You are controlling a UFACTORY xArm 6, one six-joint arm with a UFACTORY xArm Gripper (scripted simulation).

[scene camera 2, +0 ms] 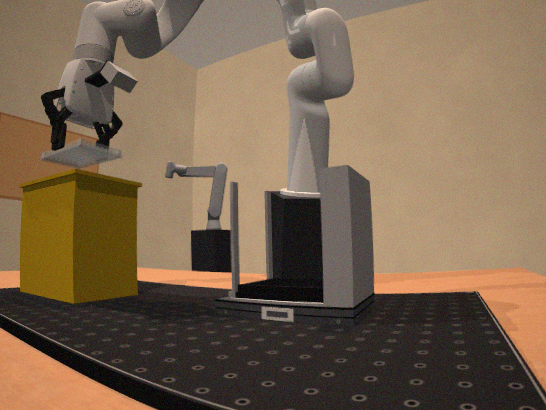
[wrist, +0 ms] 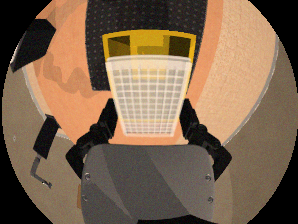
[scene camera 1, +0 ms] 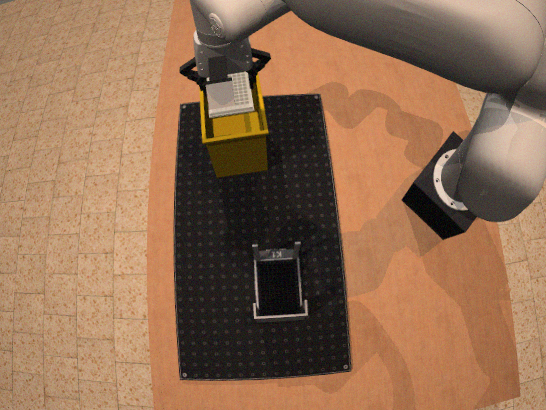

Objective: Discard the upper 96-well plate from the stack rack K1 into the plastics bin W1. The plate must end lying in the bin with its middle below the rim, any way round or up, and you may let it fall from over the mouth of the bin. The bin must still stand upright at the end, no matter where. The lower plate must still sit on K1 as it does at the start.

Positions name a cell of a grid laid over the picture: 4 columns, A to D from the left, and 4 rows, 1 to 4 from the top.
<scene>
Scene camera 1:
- my gripper: B1
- white 96-well plate: B2
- yellow bin W1: B2
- dark plate: B3
</scene>
